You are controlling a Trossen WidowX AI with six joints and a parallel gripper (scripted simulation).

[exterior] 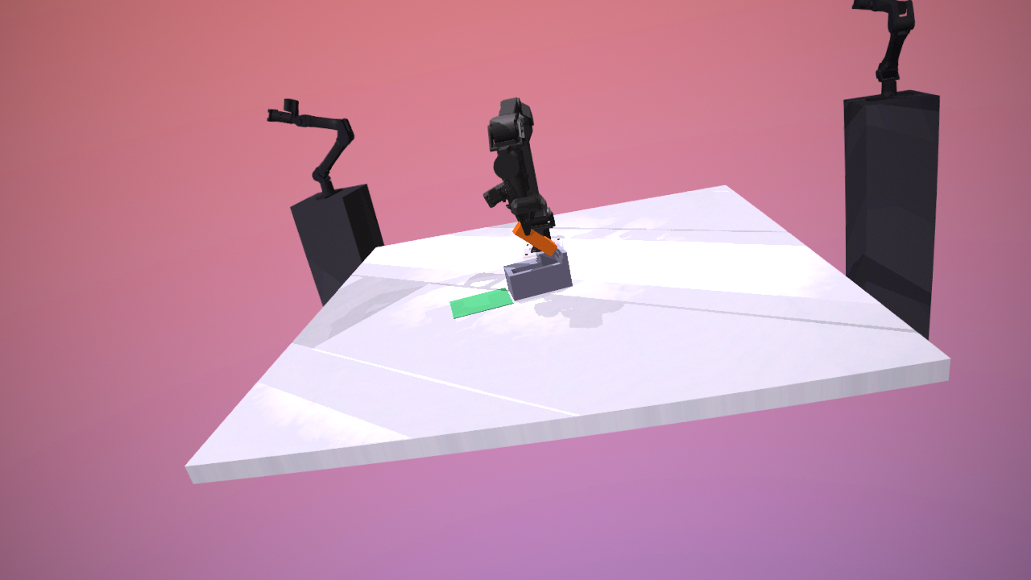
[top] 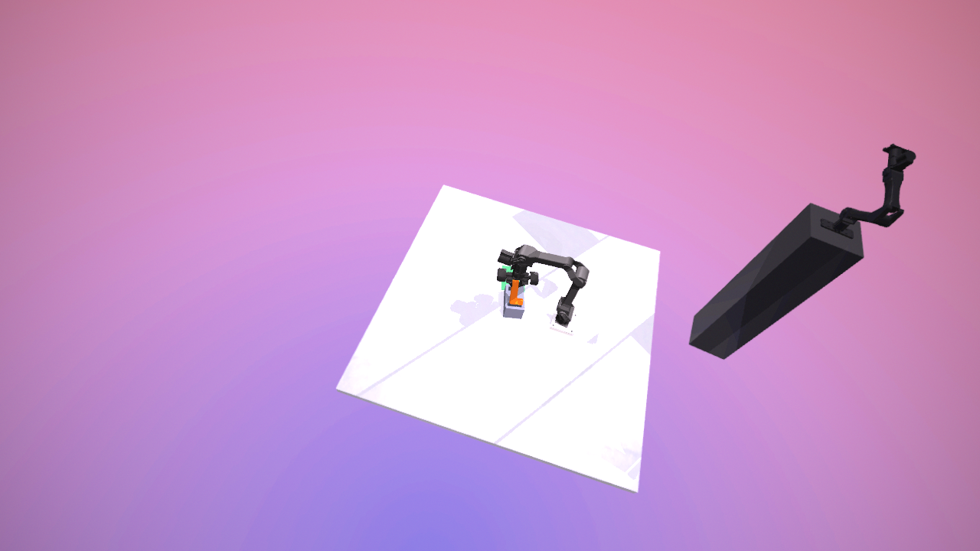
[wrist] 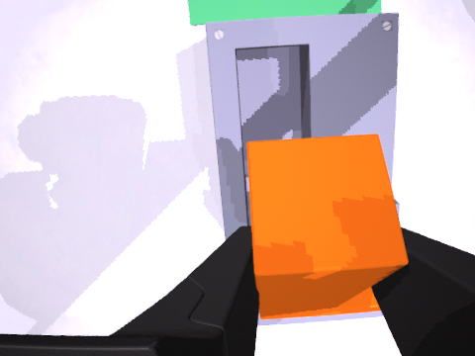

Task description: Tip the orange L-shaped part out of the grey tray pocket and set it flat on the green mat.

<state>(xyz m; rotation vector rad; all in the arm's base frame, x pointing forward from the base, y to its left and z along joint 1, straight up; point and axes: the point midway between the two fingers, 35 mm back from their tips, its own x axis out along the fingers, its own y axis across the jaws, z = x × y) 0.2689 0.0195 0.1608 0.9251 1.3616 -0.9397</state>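
Now: gripper tip 40 mm short of the green mat, 140 mm to the left of it and 160 mm above it. The rest, counted from my gripper tip: orange l-shaped part (20 mm behind, 20 mm to the left, 30 mm below).
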